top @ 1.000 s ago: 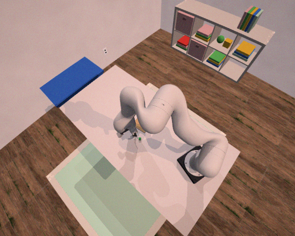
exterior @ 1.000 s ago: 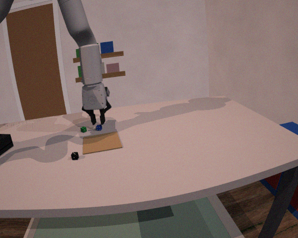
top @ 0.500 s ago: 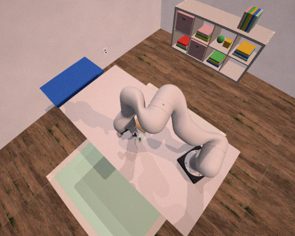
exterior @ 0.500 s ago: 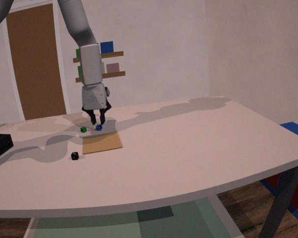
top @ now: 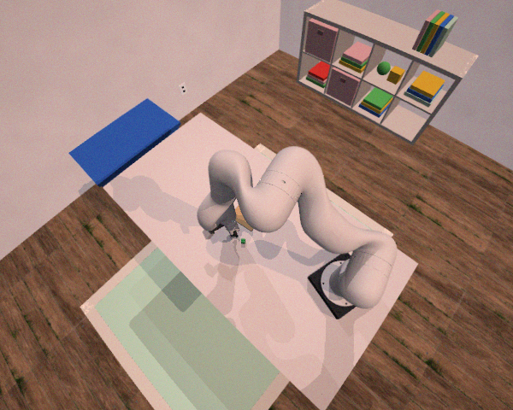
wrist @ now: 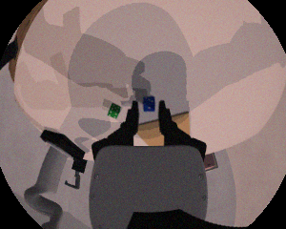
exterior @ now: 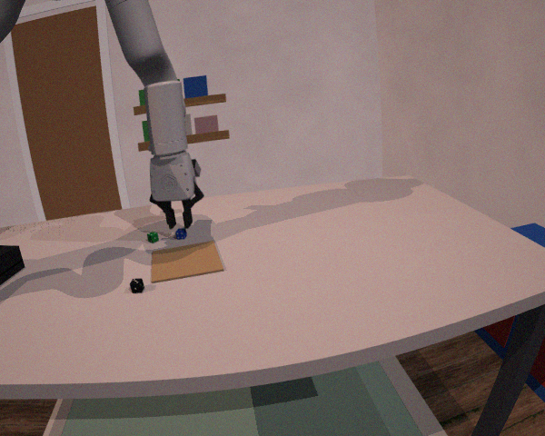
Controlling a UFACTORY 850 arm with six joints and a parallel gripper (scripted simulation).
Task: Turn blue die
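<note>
The blue die is 40 mm below my hand and 10 mm to the right of it. Round my hand: tan mat (130 mm to the right, 40 mm below, 20 mm ahead); green die (70 mm behind, 40 mm below, 10 mm to the right); black die (240 mm to the right, 60 mm behind, 40 mm below).
</note>
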